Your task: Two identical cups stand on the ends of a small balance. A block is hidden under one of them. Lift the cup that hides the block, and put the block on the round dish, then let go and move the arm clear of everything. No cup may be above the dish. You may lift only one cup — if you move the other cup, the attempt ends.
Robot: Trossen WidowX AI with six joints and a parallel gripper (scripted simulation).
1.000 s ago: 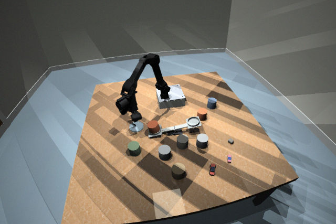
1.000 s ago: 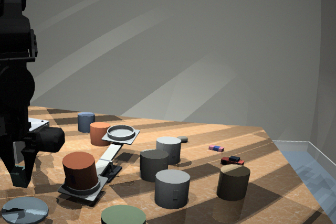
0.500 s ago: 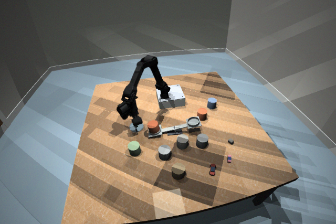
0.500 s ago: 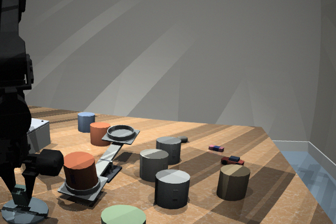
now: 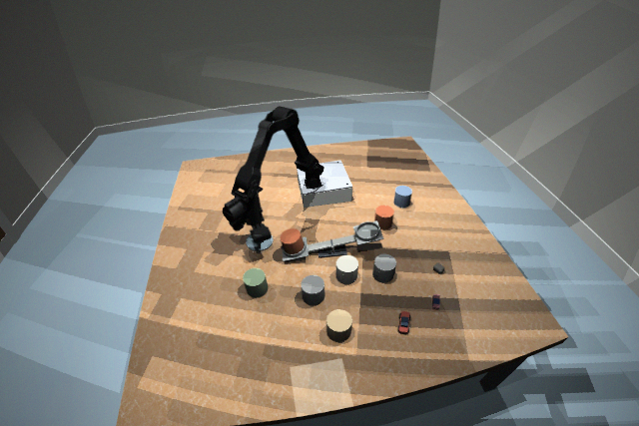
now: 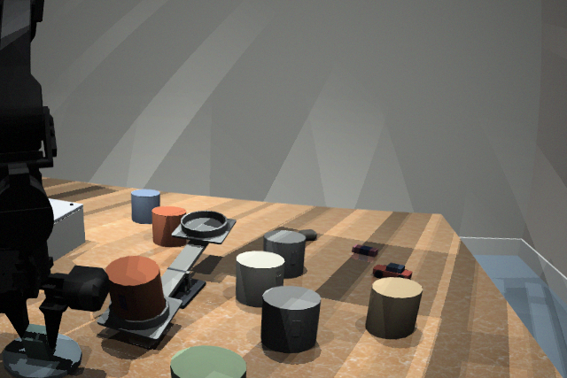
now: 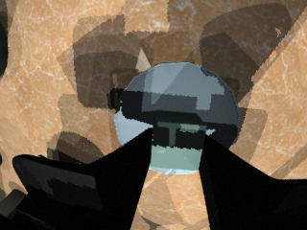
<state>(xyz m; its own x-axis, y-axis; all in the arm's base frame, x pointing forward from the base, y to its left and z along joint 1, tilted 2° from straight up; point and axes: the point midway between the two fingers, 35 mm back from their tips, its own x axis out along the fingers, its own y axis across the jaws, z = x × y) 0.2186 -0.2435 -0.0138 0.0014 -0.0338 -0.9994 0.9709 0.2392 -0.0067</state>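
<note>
The teal block is 1 cm above my gripper tip. Round my gripper tip: green cup (20 cm ahead, 2 cm to the right, 2 cm above); pale blue round dish (1 cm below); cream cup (23 cm ahead, 27 cm to the left, 2 cm above).
</note>
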